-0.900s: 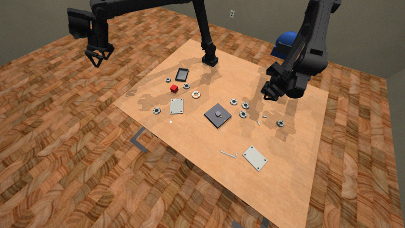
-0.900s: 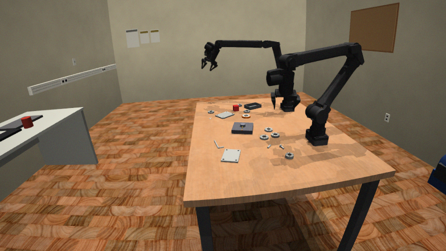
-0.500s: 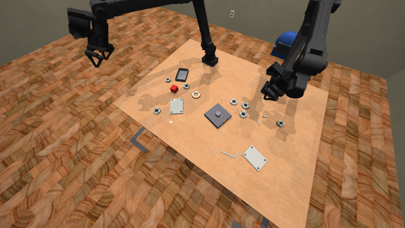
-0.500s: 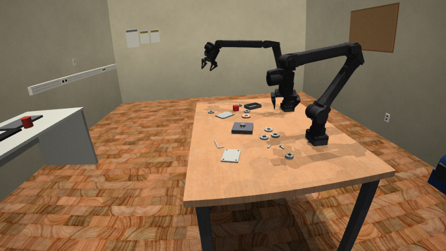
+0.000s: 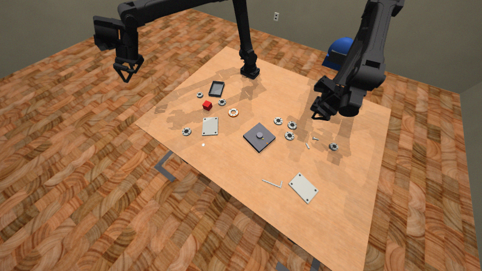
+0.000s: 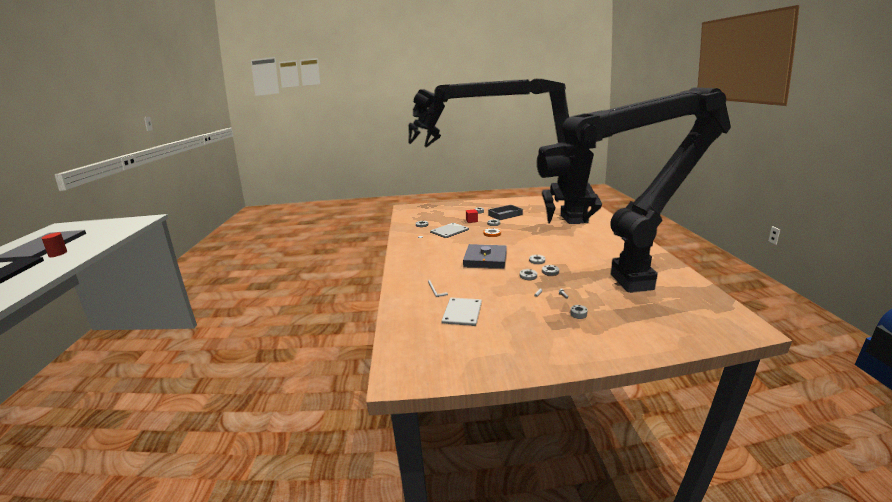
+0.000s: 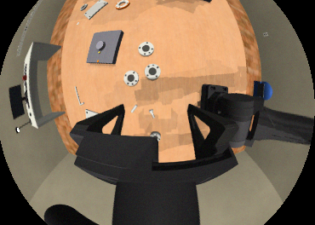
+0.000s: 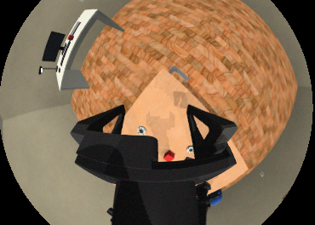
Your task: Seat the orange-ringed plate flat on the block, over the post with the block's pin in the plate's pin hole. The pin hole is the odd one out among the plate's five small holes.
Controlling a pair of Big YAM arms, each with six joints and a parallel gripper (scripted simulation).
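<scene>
The dark block is 22 cm behind my right hand, 61 cm to the left of it and 27 cm below it. The rest, counted from my right hand: dark tray 35 cm behind, 15 cm to the left, 28 cm below; then L-shaped key 8 cm behind, 77 cm to the left, 29 cm below; then red cube 21 cm behind, 21 cm to the left, 27 cm below.
</scene>
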